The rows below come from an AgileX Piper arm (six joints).
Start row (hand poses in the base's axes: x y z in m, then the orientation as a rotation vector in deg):
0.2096, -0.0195, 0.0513, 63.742, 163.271, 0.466
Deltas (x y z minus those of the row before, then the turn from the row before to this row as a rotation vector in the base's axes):
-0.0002, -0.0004, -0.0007, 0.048, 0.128, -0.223
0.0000, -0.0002, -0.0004, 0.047, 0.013, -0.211
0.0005, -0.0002, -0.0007, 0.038, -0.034, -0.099
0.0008, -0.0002, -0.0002, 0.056, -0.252, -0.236
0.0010, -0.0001, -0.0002, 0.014, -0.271, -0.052
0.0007, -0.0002, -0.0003, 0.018, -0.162, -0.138
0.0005, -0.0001, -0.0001, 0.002, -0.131, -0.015
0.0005, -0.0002, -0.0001, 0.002, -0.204, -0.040
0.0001, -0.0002, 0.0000, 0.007, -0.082, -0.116
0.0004, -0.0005, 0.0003, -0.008, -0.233, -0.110
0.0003, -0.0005, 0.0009, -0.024, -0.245, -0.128
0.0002, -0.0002, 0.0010, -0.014, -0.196, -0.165
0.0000, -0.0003, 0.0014, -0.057, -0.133, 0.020
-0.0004, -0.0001, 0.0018, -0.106, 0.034, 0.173
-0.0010, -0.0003, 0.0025, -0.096, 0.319, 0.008
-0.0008, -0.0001, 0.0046, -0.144, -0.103, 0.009
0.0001, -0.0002, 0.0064, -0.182, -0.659, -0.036
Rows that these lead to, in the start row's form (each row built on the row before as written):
0.2094, -0.0199, 0.0506, 64.110, 163.273, 0.449
0.2094, -0.0201, 0.0502, 64.423, 163.180, 0.496
0.2099, -0.0203, 0.0495, 64.560, 163.106, 0.563
0.2107, -0.0205, 0.0493, 64.823, 162.770, 0.769
0.2117, -0.0206, 0.0491, 64.810, 162.508, 0.938
0.2124, -0.0208, 0.0488, 64.955, 162.294, 1.045
0.2129, -0.0209, 0.0487, 64.933, 162.172, 1.120
0.2134, -0.0211, 0.0486, 64.922, 161.972, 1.234
0.2135, -0.0213, 0.0486, 65.060, 161.836, 1.281
0.2139, -0.0218, 0.0489, 65.136, 161.567, 1.392
0.2142, -0.0223, 0.0498, 65.229, 161.273, 1.486
0.2144, -0.0225, 0.0508, 65.392, 161.003, 1.563
0.2144, -0.0228, 0.0522, 65.308, 160.881, 1.559
0.2140, -0.0229, 0.0540, 65.054, 160.978, 1.405
0.2130, -0.0232, 0.0565, 65.128, 161.231, 1.091
0.2122, -0.0233, 0.0611, 65.051, 161.102, 0.947
0.2123, -0.0235, 0.0675, 64.848, 160.451, 1.058

